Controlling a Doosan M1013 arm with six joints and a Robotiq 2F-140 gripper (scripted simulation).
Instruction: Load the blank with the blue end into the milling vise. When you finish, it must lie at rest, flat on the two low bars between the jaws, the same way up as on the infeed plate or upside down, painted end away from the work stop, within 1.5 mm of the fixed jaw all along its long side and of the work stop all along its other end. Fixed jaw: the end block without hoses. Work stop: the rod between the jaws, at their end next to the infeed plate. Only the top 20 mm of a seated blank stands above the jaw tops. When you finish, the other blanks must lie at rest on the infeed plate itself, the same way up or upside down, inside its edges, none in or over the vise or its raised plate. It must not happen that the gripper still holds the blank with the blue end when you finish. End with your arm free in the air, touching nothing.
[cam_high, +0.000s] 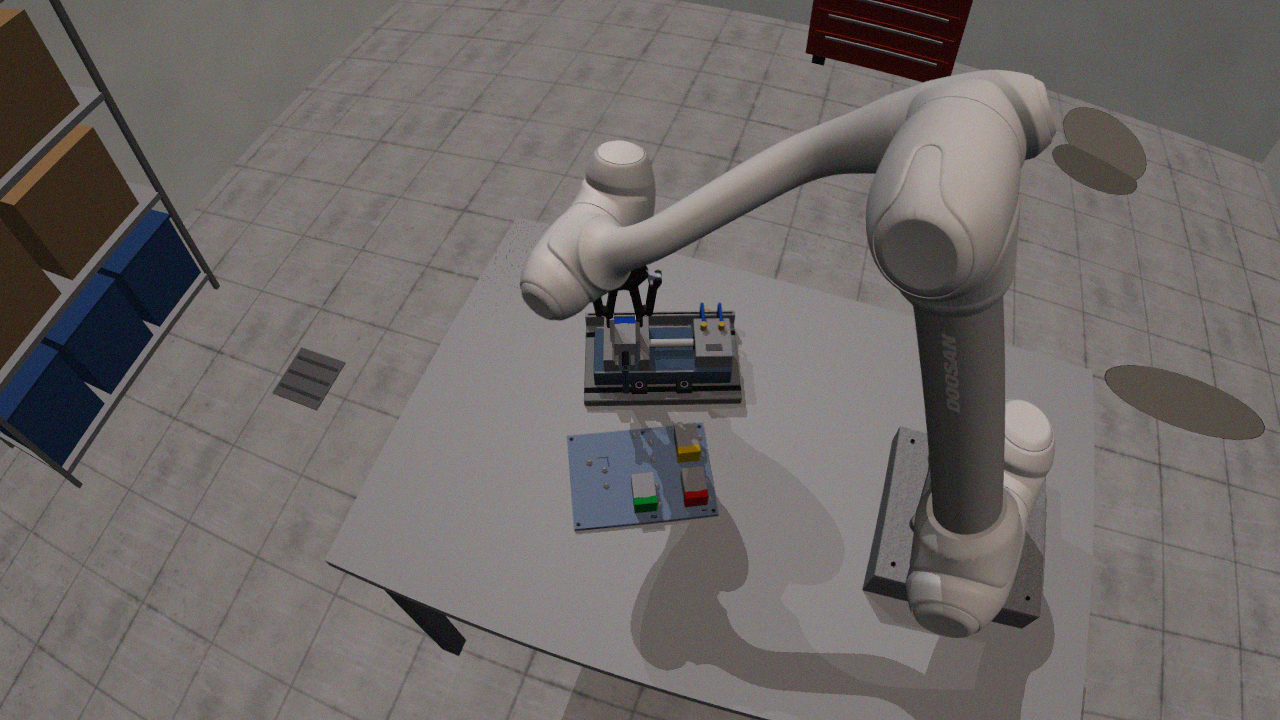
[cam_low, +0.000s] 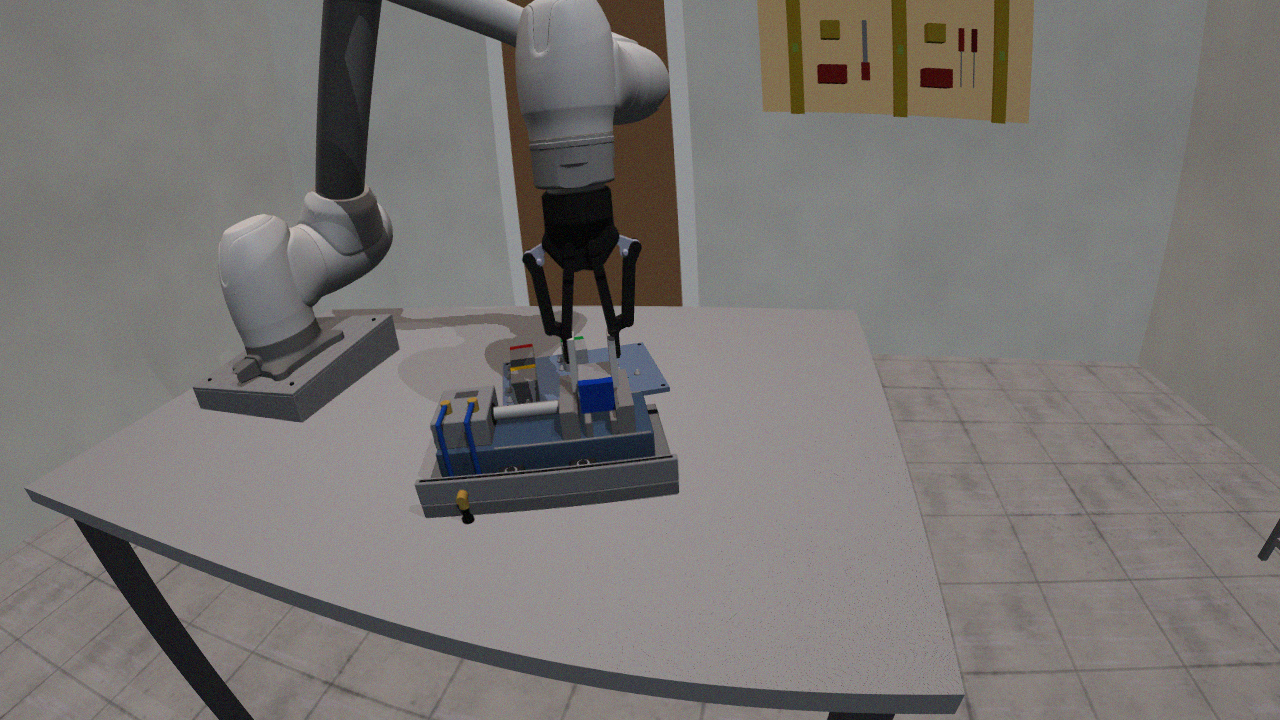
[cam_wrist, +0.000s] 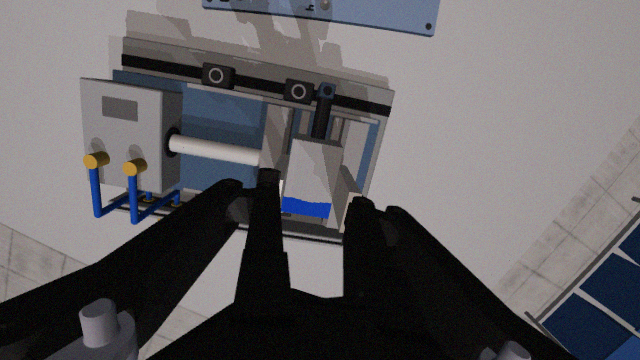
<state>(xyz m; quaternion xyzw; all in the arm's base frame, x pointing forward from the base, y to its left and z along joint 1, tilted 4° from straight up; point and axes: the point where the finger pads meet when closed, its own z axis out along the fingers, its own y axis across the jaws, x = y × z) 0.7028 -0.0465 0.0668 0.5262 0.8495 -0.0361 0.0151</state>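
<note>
The blue-ended blank is 3 cm below my hand. Also, from my hand: black work stop rod 2 cm behind, 4 cm to the left, 4 cm below; then moving jaw 3 cm behind, 2 cm to the right, 6 cm below; then fixed jaw 3 cm ahead, 1 cm to the left, 6 cm below.
</note>
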